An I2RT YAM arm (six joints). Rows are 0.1 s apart.
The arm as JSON. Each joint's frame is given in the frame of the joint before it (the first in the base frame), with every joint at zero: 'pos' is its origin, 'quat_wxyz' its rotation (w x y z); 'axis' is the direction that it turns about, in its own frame. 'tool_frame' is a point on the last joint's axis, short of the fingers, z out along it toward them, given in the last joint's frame.
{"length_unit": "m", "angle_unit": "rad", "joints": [
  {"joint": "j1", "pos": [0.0, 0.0, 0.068], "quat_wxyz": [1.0, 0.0, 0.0, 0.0], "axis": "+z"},
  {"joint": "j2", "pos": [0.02, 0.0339, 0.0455], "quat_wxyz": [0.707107, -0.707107, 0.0, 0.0], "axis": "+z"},
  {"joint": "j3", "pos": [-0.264, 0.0, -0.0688], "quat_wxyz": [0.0, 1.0, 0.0, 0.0], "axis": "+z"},
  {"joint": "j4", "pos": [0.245, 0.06, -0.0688], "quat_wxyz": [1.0, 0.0, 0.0, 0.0], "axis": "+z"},
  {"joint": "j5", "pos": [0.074, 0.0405, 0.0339], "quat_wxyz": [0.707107, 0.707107, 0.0, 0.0], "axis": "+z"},
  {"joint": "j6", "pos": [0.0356, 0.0, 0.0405], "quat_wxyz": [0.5, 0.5, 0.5, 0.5], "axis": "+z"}
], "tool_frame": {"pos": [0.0, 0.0, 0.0], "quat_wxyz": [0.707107, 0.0, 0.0, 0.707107]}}
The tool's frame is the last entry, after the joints.
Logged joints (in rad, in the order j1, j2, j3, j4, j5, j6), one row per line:
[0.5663 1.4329 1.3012 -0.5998 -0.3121 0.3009]
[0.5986 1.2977 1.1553 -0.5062 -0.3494 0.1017]
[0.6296 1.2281 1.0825 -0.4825 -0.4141 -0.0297]
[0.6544 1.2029 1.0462 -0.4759 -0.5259 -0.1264]
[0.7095 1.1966 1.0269 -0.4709 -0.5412 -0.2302]
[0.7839 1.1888 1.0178 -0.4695 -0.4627 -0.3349]
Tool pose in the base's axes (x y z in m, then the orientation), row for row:
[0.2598 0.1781 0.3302 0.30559 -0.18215 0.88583 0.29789]
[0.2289 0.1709 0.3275 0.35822 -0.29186 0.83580 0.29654]
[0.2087 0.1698 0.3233 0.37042 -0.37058 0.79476 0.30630]
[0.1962 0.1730 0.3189 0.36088 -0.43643 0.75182 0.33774]
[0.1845 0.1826 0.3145 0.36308 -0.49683 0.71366 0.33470]
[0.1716 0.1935 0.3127 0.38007 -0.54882 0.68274 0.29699]
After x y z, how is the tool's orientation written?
As a quaternion, w x y z.
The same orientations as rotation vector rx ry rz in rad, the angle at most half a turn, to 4 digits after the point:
[-0.4822 2.3449 0.7885]
[-0.7530 2.1564 0.7651]
[-0.9506 2.0387 0.7857]
[-1.1246 1.9373 0.8703]
[-1.2789 1.8370 0.8616]
[-1.4014 1.7434 0.7584]

